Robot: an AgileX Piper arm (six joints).
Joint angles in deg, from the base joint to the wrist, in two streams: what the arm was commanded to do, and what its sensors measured. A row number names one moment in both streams.
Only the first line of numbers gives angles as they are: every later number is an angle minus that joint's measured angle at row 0.
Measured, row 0:
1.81, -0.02, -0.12, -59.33, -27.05, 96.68
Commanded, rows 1 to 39:
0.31, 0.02, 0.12, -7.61, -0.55, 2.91
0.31, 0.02, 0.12, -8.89, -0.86, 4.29
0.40, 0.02, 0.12, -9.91, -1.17, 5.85
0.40, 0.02, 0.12, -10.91, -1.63, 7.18
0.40, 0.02, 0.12, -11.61, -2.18, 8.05
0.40, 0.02, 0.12, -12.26, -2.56, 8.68
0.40, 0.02, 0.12, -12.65, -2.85, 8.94
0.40, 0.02, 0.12, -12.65, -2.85, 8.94
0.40, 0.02, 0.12, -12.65, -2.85, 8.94
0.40, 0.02, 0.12, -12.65, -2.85, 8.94
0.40, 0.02, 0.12, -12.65, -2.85, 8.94
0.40, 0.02, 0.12, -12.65, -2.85, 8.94
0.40, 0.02, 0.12, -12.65, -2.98, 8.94
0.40, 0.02, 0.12, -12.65, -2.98, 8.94
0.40, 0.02, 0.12, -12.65, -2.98, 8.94
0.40, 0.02, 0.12, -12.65, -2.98, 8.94
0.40, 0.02, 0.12, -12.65, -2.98, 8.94
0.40, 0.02, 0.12, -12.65, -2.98, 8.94
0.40, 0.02, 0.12, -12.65, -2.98, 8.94
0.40, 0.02, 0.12, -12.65, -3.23, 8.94
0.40, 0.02, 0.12, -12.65, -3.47, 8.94
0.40, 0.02, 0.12, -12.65, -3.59, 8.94
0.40, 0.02, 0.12, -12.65, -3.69, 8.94
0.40, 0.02, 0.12, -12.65, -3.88, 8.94
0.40, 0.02, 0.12, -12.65, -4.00, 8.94
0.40, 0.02, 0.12, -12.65, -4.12, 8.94
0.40, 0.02, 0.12, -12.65, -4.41, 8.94
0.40, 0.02, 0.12, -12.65, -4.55, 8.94
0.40, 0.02, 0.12, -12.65, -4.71, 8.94
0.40, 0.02, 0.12, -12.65, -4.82, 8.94
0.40, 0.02, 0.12, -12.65, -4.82, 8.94
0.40, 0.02, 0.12, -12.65, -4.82, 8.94
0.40, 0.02, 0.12, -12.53, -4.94, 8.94
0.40, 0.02, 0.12, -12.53, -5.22, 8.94
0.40, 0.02, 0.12, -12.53, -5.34, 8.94
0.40, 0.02, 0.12, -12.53, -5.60, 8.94
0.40, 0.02, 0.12, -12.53, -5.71, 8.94
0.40, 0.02, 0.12, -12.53, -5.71, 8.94
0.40, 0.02, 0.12, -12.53, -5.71, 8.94
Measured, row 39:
0.22, 0.00, 0.00, -12.02, -5.17, 8.70
